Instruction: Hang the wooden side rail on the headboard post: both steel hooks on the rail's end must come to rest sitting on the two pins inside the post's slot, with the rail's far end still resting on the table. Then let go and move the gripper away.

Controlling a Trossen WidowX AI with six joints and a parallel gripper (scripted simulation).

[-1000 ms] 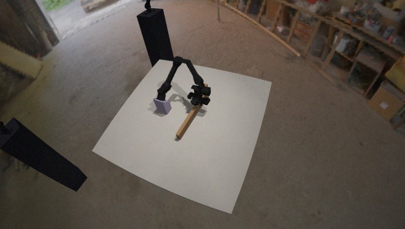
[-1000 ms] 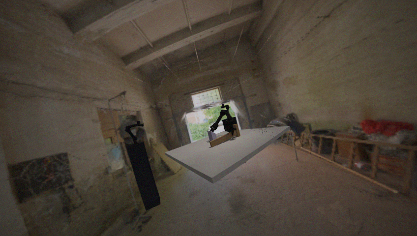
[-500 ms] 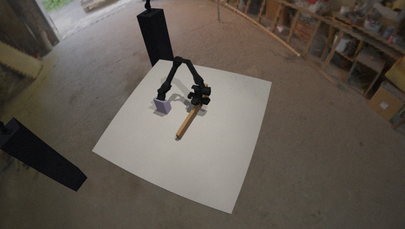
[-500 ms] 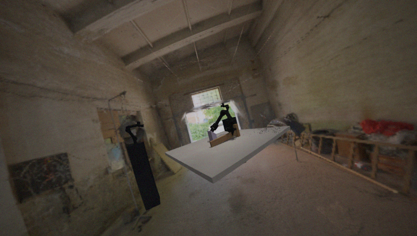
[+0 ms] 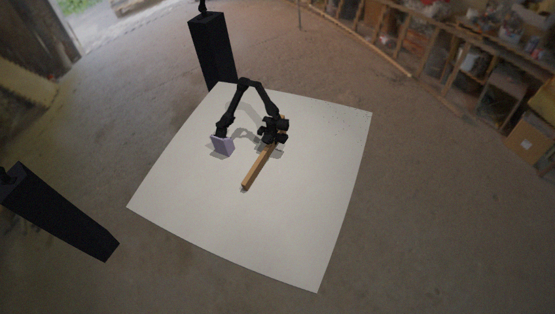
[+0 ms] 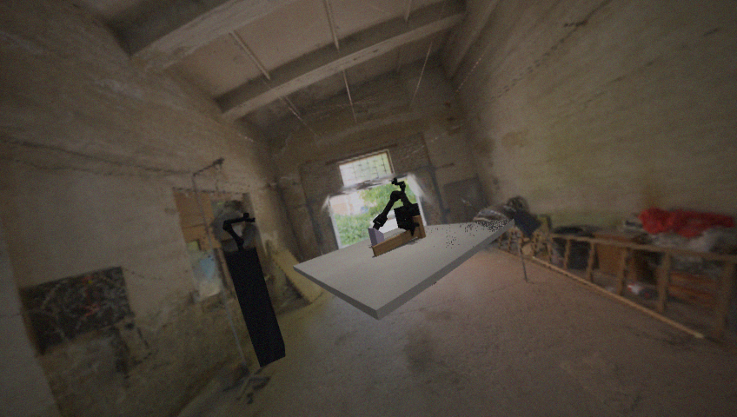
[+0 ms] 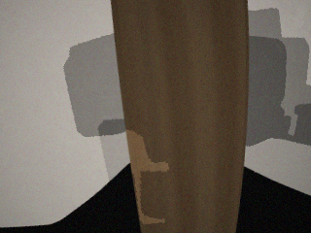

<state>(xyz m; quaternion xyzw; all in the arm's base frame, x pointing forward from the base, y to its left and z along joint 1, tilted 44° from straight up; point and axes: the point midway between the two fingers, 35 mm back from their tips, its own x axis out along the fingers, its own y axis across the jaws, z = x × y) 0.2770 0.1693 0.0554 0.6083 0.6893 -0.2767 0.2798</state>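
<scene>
My gripper tip is now 10 cm to the right of the headboard post, 4 cm below it and 1 cm past it.
</scene>
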